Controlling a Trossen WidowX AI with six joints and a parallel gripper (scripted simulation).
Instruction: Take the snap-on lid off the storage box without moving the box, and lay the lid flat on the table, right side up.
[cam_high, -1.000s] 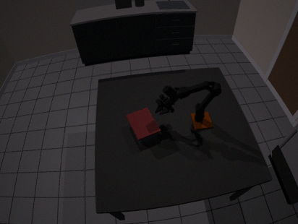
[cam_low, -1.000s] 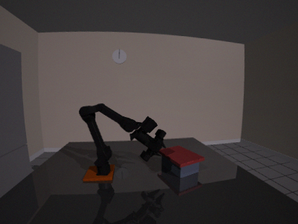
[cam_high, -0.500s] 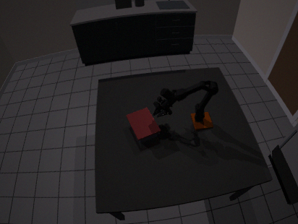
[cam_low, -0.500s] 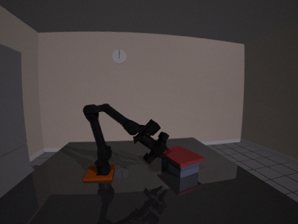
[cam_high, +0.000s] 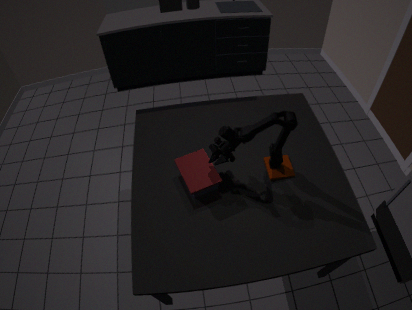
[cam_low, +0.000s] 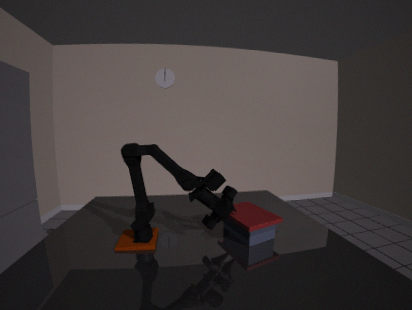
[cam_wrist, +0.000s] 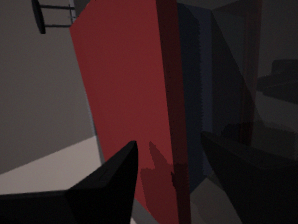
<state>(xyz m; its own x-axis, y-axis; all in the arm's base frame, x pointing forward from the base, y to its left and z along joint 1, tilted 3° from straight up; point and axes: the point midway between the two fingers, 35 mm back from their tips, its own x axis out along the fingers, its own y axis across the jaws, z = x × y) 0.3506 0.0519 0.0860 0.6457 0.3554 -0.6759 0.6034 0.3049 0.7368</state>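
The lid is 80 mm ahead of my gripper tip and 40 mm to the left of it. From my gripper tip the other things lie so: grey-blue storage box (80 mm ahead, 40 mm to the left, 50 mm below).
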